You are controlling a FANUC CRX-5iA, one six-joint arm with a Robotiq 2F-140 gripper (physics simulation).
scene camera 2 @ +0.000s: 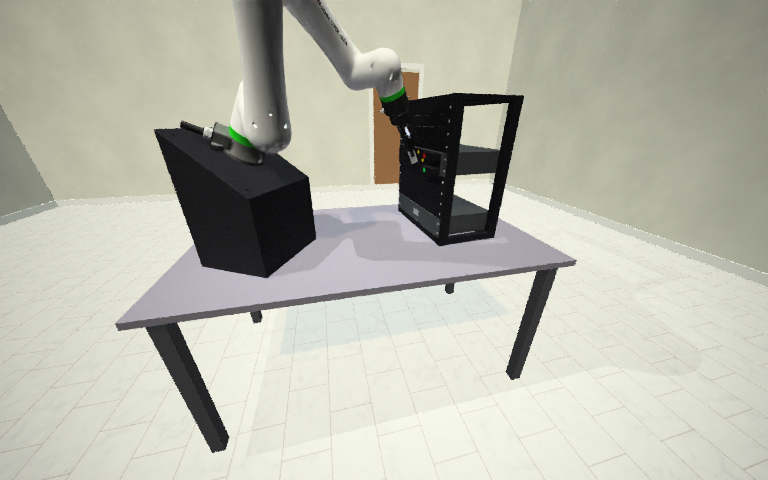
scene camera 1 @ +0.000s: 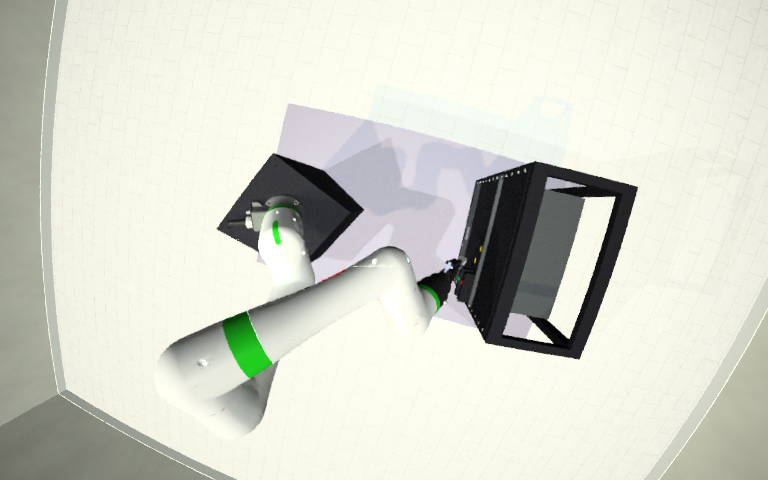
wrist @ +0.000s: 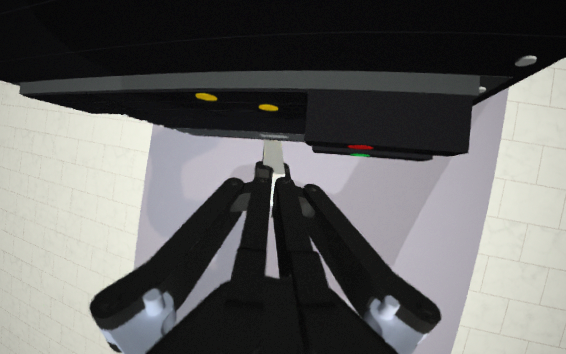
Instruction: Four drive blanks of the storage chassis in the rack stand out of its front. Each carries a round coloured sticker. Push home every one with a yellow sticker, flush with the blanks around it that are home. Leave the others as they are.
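My gripper (scene camera 1: 461, 260) (scene camera 2: 412, 159) (wrist: 271, 153) is shut and empty. Its pale fingertips are close in front of the chassis (scene camera 2: 443, 164) (wrist: 250, 80); contact cannot be told. In the wrist view, two yellow stickers (wrist: 206, 97) (wrist: 268, 107) are up and left of the tips, on dark blanks; how far these stand out is unclear. Right of them, a blank with a red sticker (wrist: 360, 147) stands far out. A green sticker (wrist: 360, 155) shows just under it, on another protruding blank. Scene camera 1 also shows yellow stickers (scene camera 1: 480, 249) (scene camera 1: 475, 260).
The black rack (scene camera 1: 600, 271) (scene camera 2: 448, 198) stands on the table (scene camera 1: 317, 124) (scene camera 2: 226, 294), with a grey unit (scene camera 2: 421, 215) at its bottom. The arm's black pedestal (scene camera 1: 266, 181) (scene camera 2: 237, 226) stands at the table's other end. The protruding red and green blanks are close right of my fingertips.
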